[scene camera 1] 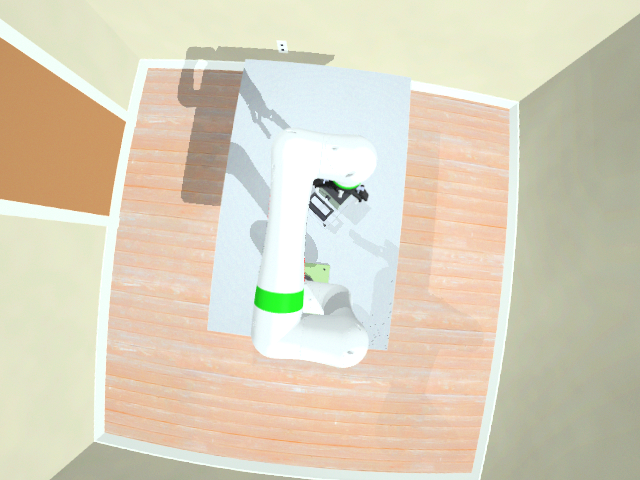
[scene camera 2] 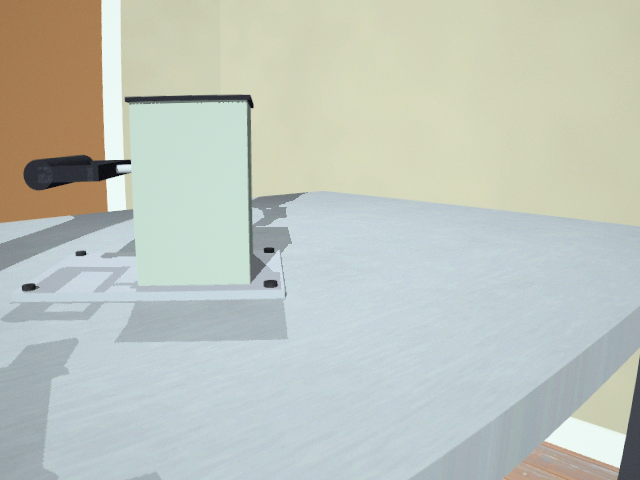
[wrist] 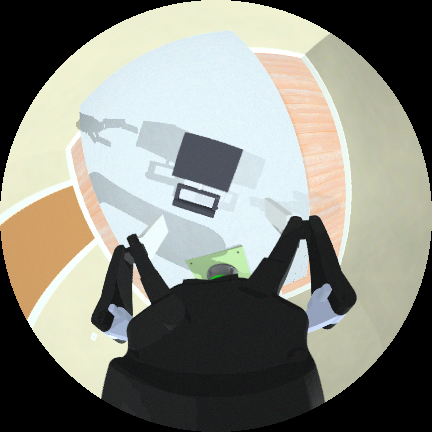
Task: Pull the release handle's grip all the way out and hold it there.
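Note:
The release handle's grip (scene camera 1: 316,212) (scene camera 2: 56,172) (wrist: 194,208) is a black rectangular loop. It sticks out sideways from a pale green housing (scene camera 2: 191,196) with a dark top (wrist: 207,162). A short light rod (scene camera 2: 124,168) shows between grip and housing. The housing stands on a light base plate (scene camera 2: 82,297) with dark bolts. My gripper (scene camera 1: 341,194) (wrist: 213,215) is open, with its pads wide apart and nothing between them. In the wrist view the grip lies ahead of the gap between the pads, apart from both. The arm hides part of the fixture in the first scene view.
The grey table (scene camera 1: 325,103) (scene camera 2: 413,310) (wrist: 200,80) carries the fixture. The white arm (scene camera 1: 286,217) reaches over it from its green mounting plate (scene camera 1: 319,271) (wrist: 200,263). Shadows of the arm fall around the housing. Wooden floor (scene camera 1: 465,206) (wrist: 320,140) surrounds the table.

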